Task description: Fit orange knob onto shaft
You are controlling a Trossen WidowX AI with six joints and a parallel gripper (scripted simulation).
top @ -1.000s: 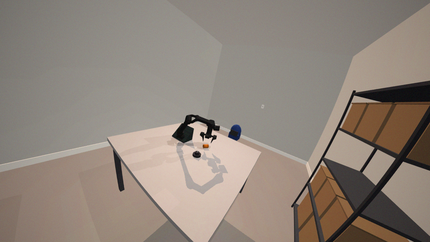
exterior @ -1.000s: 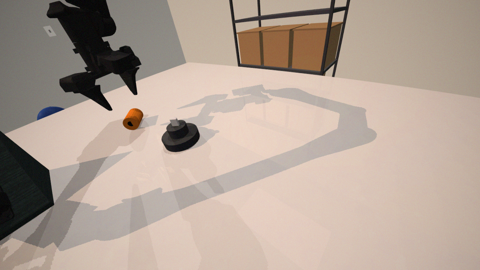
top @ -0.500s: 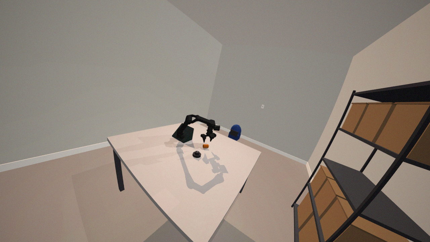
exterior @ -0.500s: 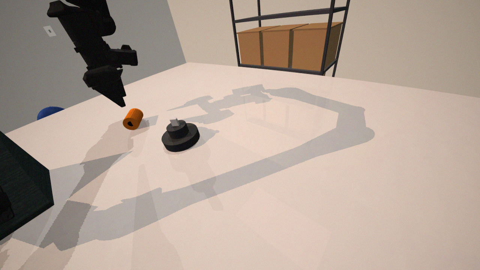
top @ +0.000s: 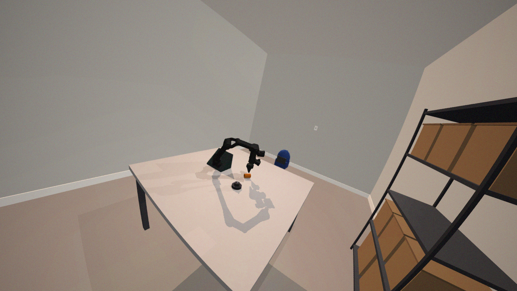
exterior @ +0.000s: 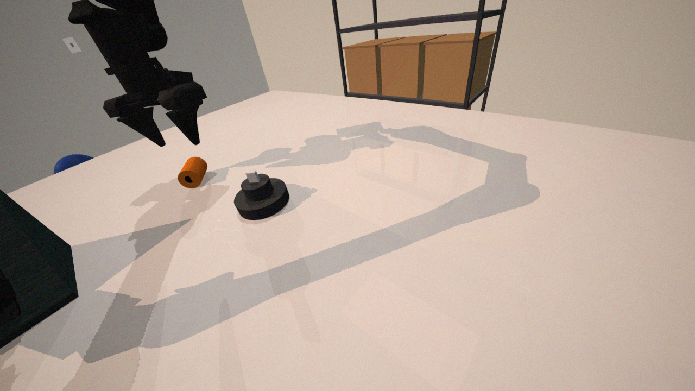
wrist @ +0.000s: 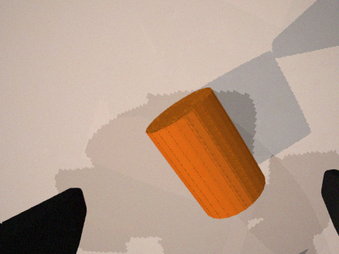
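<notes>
Right now the orange knob is 6 cm below my gripper tip. Round my gripper tip: round black pedestal: 5 cm ahead, 20 cm to the right, 5 cm below.
</notes>
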